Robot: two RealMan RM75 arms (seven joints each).
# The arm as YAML. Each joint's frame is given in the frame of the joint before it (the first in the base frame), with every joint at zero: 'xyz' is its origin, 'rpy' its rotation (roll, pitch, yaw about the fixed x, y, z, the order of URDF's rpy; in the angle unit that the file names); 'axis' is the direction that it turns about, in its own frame. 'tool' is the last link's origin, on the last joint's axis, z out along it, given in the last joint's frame.
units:
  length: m
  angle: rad
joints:
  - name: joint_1
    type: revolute
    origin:
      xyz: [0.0, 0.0, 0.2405]
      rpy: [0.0, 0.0, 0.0]
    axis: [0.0, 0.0, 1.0]
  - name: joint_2
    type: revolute
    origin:
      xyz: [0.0, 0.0, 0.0]
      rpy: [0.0, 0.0, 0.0]
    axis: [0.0, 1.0, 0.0]
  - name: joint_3
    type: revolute
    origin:
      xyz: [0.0, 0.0, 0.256]
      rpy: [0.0, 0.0, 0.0]
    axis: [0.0, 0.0, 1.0]
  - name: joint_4
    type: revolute
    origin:
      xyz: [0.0, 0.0, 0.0]
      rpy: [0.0, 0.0, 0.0]
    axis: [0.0, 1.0, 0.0]
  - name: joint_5
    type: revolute
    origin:
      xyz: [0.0, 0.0, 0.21]
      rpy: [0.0, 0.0, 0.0]
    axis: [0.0, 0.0, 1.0]
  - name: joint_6
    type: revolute
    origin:
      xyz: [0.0, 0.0, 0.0]
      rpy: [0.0, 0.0, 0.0]
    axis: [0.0, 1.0, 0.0]
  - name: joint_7
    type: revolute
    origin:
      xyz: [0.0, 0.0, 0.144]
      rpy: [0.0, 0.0, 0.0]
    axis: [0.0, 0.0, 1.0]
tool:
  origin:
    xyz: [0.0, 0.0, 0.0]
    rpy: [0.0, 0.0, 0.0]
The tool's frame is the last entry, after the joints.
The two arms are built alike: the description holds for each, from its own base.
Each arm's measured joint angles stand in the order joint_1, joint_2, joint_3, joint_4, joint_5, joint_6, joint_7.
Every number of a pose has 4 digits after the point. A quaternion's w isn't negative.
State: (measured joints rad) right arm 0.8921 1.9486 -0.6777 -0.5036 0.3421 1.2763 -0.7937; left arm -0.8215 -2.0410 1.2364 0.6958 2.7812 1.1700 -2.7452
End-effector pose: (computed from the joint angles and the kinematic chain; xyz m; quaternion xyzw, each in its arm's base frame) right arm 0.2775 0.4092 0.0203 -0.8309 0.5152 -0.1037 0.1828; left arm -0.2584 0.4049 -0.0214 -0.8110 -0.4818 0.2087 0.2581
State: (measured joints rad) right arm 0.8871 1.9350 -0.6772 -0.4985 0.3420 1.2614 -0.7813; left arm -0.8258 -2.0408 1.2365 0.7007 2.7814 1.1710 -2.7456
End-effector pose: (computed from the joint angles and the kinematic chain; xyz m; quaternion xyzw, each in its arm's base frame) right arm 0.2824 0.4112 0.0267 -0.8241 0.5219 -0.1027 0.1948; left arm -0.2557 0.4067 -0.0207 -0.8125 -0.4790 0.2072 0.2597
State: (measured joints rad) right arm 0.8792 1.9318 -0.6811 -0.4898 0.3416 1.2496 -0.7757; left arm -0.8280 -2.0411 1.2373 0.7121 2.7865 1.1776 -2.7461
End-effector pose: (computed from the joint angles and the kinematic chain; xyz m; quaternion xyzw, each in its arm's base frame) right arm 0.2875 0.4094 0.0269 -0.8197 0.5272 -0.1047 0.1981; left arm -0.2530 0.4081 -0.0193 -0.8141 -0.4749 0.2079 0.2617
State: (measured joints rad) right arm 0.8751 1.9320 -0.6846 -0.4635 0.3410 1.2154 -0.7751; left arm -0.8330 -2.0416 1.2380 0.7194 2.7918 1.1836 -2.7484
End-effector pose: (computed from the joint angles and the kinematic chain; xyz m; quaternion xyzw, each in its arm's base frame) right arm 0.2930 0.4079 0.0228 -0.8161 0.5306 -0.1063 0.2029; left arm -0.2500 0.4096 -0.0185 -0.8153 -0.4715 0.2089 0.2631
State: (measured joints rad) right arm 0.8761 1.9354 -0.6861 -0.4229 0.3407 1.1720 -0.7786; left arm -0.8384 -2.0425 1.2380 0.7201 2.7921 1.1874 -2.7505
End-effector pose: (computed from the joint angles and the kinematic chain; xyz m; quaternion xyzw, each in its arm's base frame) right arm 0.2976 0.4059 0.0146 -0.8137 0.5332 -0.1077 0.2048; left arm -0.2476 0.4103 -0.0189 -0.8162 -0.4705 0.2089 0.2624
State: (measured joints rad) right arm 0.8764 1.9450 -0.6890 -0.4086 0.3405 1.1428 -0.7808; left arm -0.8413 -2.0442 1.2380 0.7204 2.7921 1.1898 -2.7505
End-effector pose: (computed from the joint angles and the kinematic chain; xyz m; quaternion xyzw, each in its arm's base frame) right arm 0.2986 0.4052 0.0082 -0.8139 0.5318 -0.1075 0.2078; left arm -0.2461 0.4104 -0.0197 -0.8171 -0.4697 0.2089 0.2611
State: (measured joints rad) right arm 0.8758 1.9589 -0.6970 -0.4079 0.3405 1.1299 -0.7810; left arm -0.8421 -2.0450 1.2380 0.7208 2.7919 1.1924 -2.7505
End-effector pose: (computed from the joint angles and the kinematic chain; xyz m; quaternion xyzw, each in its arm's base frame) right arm 0.2975 0.4038 0.0015 -0.8159 0.5289 -0.1088 0.2067; left arm -0.2456 0.4101 -0.0201 -0.8173 -0.4697 0.2093 0.2599
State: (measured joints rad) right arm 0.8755 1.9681 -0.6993 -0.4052 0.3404 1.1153 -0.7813; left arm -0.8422 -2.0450 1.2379 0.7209 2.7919 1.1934 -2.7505
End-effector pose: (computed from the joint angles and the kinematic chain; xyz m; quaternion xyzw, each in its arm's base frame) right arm 0.2970 0.4033 -0.0030 -0.8166 0.5275 -0.1082 0.2079; left arm -0.2456 0.4100 -0.0201 -0.8173 -0.4698 0.2095 0.2596
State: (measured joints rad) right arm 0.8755 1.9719 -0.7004 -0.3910 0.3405 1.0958 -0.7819; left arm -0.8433 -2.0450 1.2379 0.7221 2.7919 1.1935 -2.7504
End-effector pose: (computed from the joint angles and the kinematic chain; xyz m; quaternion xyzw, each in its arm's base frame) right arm 0.2985 0.4023 -0.0069 -0.8157 0.5282 -0.1083 0.2094; left arm -0.2448 0.4105 -0.0200 -0.8178 -0.4690 0.2091 0.2600
